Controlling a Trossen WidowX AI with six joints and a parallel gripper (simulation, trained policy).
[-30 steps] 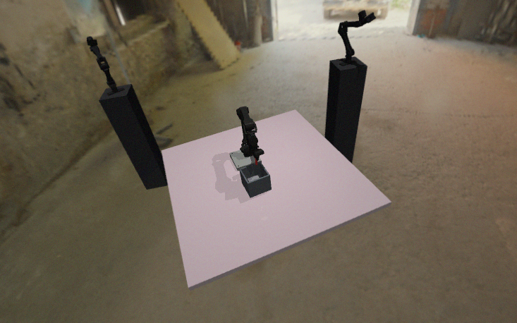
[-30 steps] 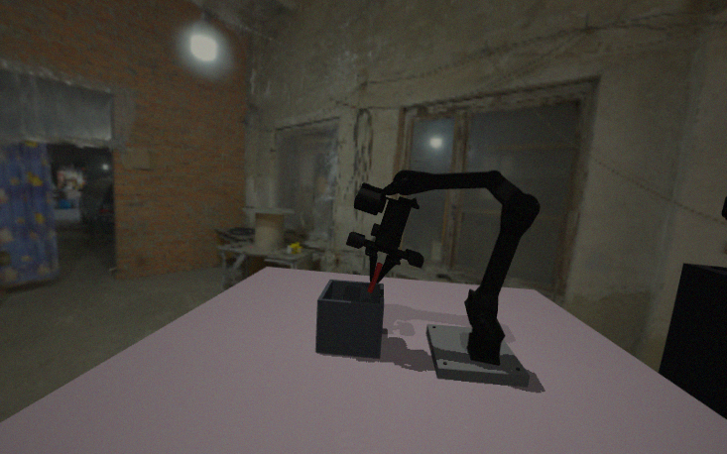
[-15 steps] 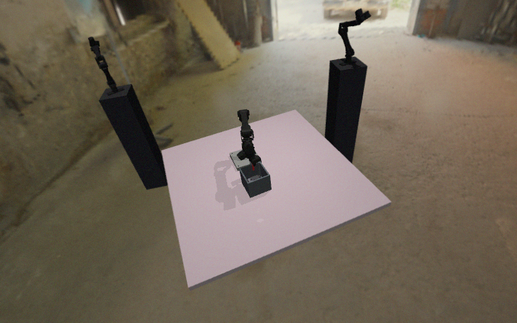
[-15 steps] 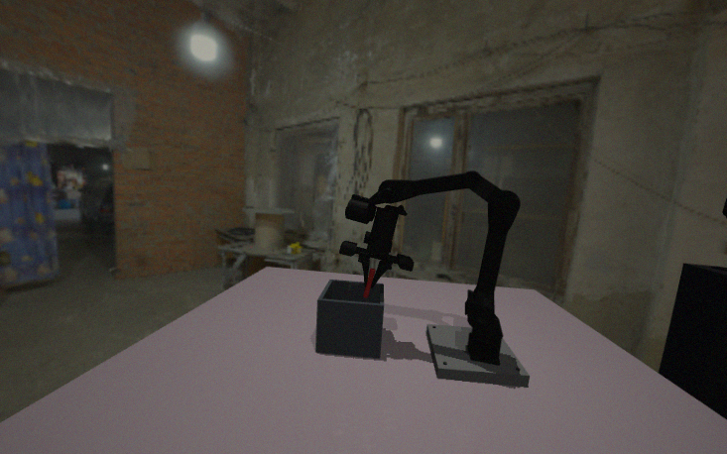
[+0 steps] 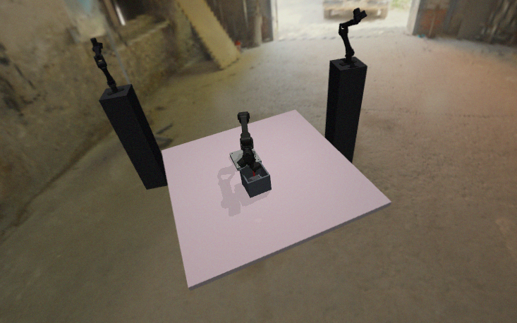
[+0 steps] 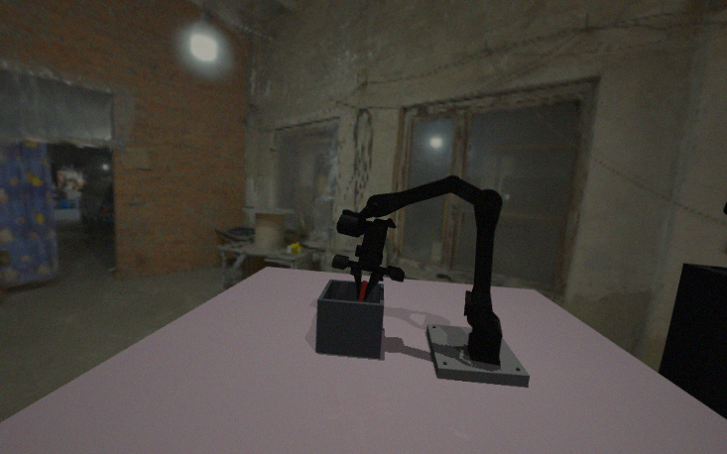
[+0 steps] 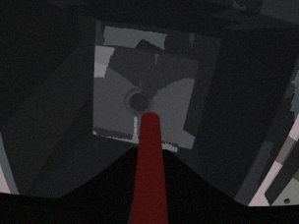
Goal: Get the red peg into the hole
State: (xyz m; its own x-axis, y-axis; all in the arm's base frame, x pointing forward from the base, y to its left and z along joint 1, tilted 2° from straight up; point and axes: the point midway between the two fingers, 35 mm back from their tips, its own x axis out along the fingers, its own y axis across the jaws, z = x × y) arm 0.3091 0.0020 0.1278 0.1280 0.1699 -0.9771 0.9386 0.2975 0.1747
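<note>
The red peg is 1 cm to the right of my gripper tip and 1 cm above it. Also, from my gripper tip: grey plate: 2 cm ahead, 7 cm below.
</note>
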